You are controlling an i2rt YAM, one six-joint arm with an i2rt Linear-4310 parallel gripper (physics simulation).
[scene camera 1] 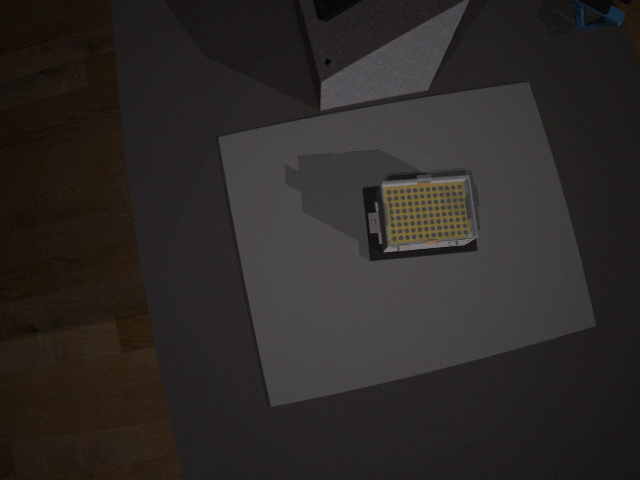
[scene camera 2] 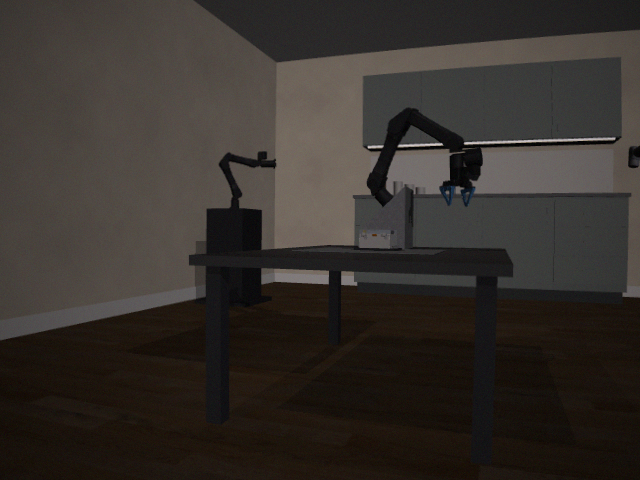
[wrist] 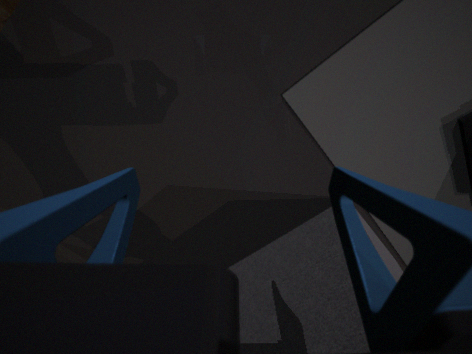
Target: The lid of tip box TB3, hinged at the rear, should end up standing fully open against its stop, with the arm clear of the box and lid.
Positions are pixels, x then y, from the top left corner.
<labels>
A tip box [scene camera 1: 426, 216]: 74 cm from the lens. A grey mat [scene camera 1: 327, 320]: 78 cm from the lens.
</labels>
